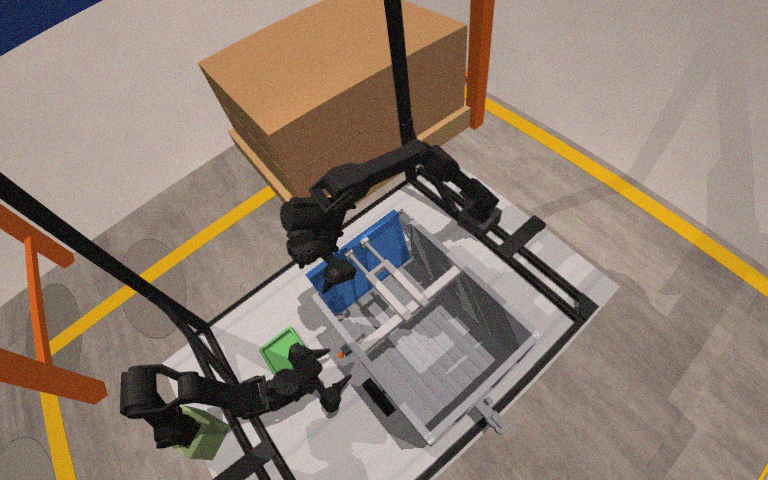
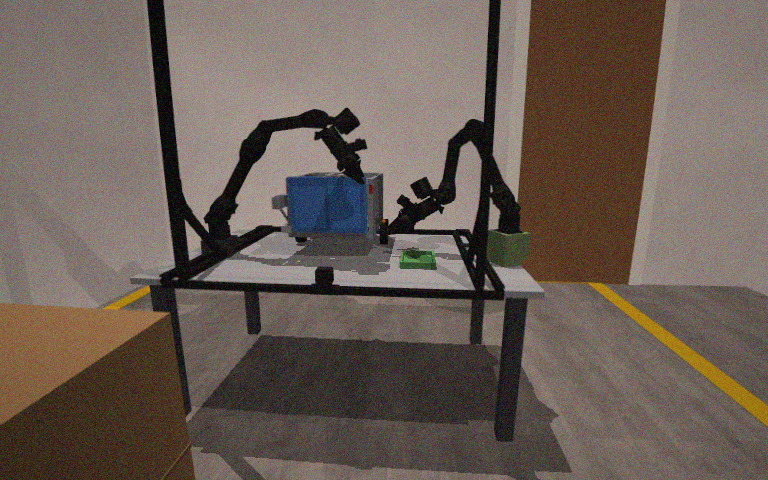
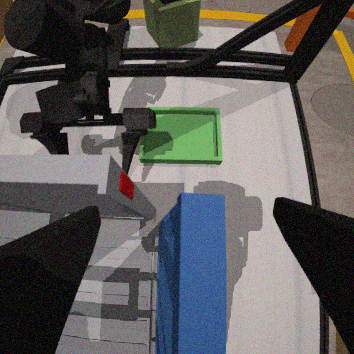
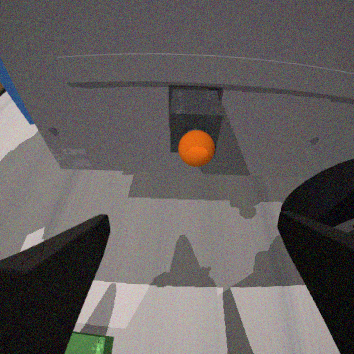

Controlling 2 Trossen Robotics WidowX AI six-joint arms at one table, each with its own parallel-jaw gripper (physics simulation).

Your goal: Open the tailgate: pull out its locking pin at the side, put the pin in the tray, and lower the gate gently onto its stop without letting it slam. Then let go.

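Places are measured from the left arm's base along level axes (x left, y back, z up), in metres.
Where they show: left gripper, fingertip midpoint: [image 1: 312, 280] [image 2: 364, 182] [image 3: 187, 210]; right gripper, fingertip midpoint: [image 1: 340, 362] [image 2: 387, 230] [image 4: 194, 221]; left arm's base at its link origin: [image 1: 480, 211] [image 2: 219, 237]; right arm's base at its link origin: [image 1: 185, 430] [image 2: 508, 231].
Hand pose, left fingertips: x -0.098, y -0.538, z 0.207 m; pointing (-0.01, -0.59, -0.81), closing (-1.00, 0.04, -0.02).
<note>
Things, the pixels of their centre, and the offset from my left fingertips.
- green tray at the middle of its body: [image 3: 180, 134] [image 1: 288, 358] [image 2: 417, 259] dx -0.016, dy -0.181, dz -0.259 m
- black wheel at the middle of its body: [image 4: 350, 214] [image 1: 378, 396] [image 2: 384, 231] dx +0.252, dy -0.073, dz -0.218 m
The blue tailgate [image 1: 390, 240] [image 2: 308, 203] [image 3: 202, 270] [image 4: 12, 95] stands upright across the end of the grey trailer [image 2: 375, 206] [image 3: 50, 170] [image 4: 275, 30]. The locking pin's orange knob [image 1: 340, 354] [image 2: 383, 221] [image 4: 196, 148] sticks out from a dark block at the trailer's side. The green tray [image 1: 277, 348] [image 2: 417, 263] [image 3: 195, 135] [image 4: 90, 344] lies beside the trailer, with no pin visible in it. My left gripper [image 1: 338, 281] [image 2: 361, 180] [image 3: 187, 210] is open and empty above the tailgate's top edge, fingers on either side. My right gripper [image 1: 338, 364] [image 4: 194, 221] is open and empty, close to the knob.
A black wheel [image 1: 378, 396] [image 4: 325, 195] is on the trailer's side near my right fingers. Pale bars [image 1: 387, 283] lie across the trailer's top. A green box [image 1: 212, 441] [image 2: 508, 249] [image 3: 172, 22] is at my right arm's base. Large cardboard boxes [image 1: 339, 56] [image 2: 84, 362] stand beyond the table.
</note>
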